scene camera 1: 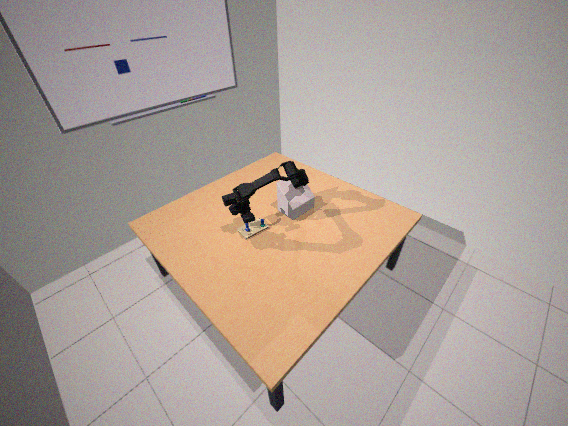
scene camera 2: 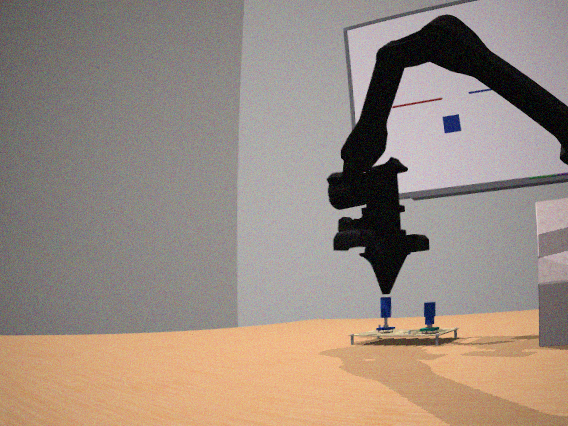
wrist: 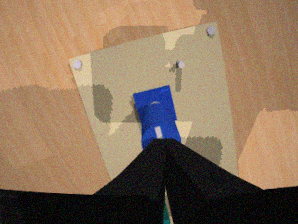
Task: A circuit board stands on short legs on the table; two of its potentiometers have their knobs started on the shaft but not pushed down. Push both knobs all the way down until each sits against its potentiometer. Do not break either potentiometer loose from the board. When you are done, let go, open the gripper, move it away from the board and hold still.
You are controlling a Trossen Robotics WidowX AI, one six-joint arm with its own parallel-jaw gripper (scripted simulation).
Labels:
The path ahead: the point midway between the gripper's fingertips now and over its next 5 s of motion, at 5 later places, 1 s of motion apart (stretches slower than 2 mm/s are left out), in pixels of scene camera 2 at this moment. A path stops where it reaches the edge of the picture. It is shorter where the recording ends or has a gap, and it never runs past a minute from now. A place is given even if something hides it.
My gripper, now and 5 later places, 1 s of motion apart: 386, 294; 386, 297; 386, 300; 386, 303; 387, 301; 481, 276

